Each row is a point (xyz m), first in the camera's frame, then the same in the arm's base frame.
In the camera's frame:
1: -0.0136 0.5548 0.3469
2: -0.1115 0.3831 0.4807
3: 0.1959 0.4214 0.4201
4: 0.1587 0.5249 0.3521
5: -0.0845 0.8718 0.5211
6: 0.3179 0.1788 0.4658
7: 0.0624 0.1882 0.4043
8: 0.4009 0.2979 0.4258
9: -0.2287 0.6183 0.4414
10: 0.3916 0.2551 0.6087
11: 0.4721 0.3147 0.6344
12: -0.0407 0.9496 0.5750
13: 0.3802 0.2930 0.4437
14: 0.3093 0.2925 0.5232
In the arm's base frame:
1: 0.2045 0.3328 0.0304
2: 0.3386 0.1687 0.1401
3: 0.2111 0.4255 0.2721
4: 0.1623 0.4486 0.1546
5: -0.1014 0.1580 -0.0778
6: 0.3539 0.4773 0.5018
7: 0.4658 0.3444 0.3044
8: 0.2358 0.5636 0.4661
9: 0.1980 0.1156 -0.0790
10: 0.2087 0.4254 0.5907
11: 0.1181 0.4626 0.6236
12: -0.2039 0.1494 -0.0604
13: 0.2413 0.5363 0.4666
14: 0.2396 0.4299 0.4703

